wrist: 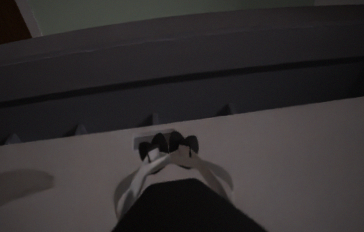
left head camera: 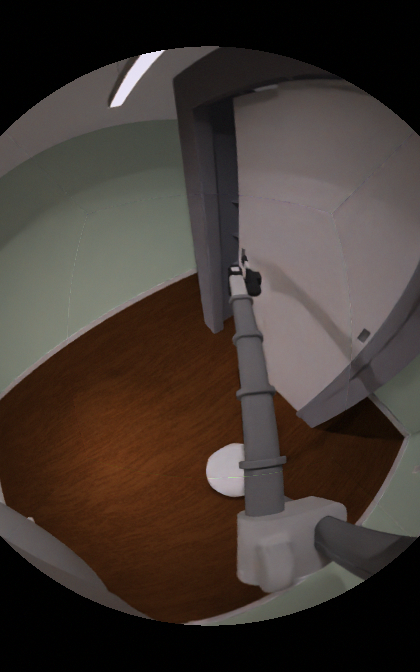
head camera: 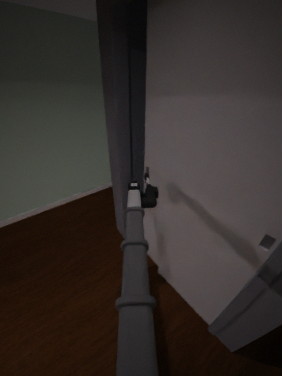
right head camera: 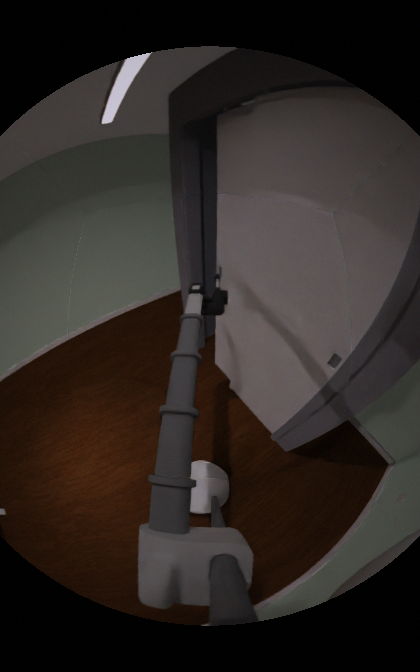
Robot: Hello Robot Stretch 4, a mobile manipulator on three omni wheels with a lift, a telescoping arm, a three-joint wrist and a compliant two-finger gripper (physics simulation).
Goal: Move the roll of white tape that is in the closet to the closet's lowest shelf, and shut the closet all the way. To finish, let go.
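Places are measured from the robot's base along level axes (x ahead, y left, z up), in centimetres.
Pixels of known places: gripper, fingertip midpoint: (wrist: 168, 144) (head camera: 146, 176).
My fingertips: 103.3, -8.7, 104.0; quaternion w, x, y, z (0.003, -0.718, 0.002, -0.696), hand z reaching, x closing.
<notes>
Behind a point stands the place of what it marks, as x, y, z.
The closet's pale sliding door (head camera: 215, 125) {75.5, -35.2, 142.5} (left head camera: 290, 200) (right head camera: 280, 225) (wrist: 280, 165) {109.6, -16.0, 120.6} covers most of the opening. A narrow dark gap stays between its left edge and the closet's grey side post (head camera: 114, 125) {139.2, 15.2, 131.9} (left head camera: 200, 225). In the wrist view several shelf ends show in the gap, one of them a small shelf end (wrist: 155, 119) {161.6, -11.0, 98.1} above the fingers. My gripper (head camera: 147, 174) {103.3, -8.7, 104.0} (left head camera: 244, 256) (right head camera: 218, 275) (wrist: 168, 144) {103.3, -8.7, 104.0} is shut, with its dark fingertips together and empty. It is at the door's face, overlapping a recessed pull (wrist: 140, 142) {118.5, -10.9, 98.2} near the left edge; contact is unclear. The white tape does not show.
A second square pull (head camera: 267, 242) {46.9, -57.6, 100.3} (left head camera: 364, 335) (right head camera: 334, 360) is near the door's right side, beside the right grey frame (left head camera: 395, 345). A green wall (head camera: 50, 135) {219.2, 112.7, 108.5} stands left of the closet. A white round object (left head camera: 224, 470) (right head camera: 210, 482) is low beneath my arm (left head camera: 257, 420) (right head camera: 175, 440).
</notes>
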